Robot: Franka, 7 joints.
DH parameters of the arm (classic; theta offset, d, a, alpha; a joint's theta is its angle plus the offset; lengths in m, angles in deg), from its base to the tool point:
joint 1: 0 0.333 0 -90
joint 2: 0 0 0 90
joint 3: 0 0.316 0.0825 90
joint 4: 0 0 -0.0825 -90
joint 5: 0 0.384 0 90
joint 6: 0 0 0.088 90
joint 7: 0 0.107 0 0
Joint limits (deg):
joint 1: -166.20..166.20
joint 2: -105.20..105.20
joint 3: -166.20..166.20
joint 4: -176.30..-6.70
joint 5: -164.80..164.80
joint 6: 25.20..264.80
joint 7: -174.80..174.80
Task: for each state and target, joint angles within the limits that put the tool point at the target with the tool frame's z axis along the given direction. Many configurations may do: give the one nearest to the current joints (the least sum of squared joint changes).
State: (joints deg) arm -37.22 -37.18 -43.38 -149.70 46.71 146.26 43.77
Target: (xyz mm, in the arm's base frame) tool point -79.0 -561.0 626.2 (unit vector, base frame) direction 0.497 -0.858 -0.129
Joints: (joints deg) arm -11.71 -32.38 -65.93 -112.90 59.30 170.29 43.77
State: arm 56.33 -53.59 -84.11 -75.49 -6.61 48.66 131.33
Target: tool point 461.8 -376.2 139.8 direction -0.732 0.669 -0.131
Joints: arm 109.36 -87.44 -114.43 -52.63 -30.96 32.63 131.33
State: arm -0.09 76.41 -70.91 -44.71 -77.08 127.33 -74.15
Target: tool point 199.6 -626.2 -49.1 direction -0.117 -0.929 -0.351
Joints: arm -30.02 96.57 -59.85 -71.29 -118.49 168.99 -74.15
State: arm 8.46 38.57 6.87 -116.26 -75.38 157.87 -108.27
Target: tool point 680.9 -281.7 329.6 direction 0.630 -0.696 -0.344
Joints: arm -14.35 38.34 -15.16 -82.40 -107.67 162.68 -108.27
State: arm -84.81 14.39 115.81 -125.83 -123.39 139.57 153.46
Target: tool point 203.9 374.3 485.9 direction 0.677 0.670 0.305
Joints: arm -78.56 36.04 144.20 -150.02 -159.73 121.95 153.46
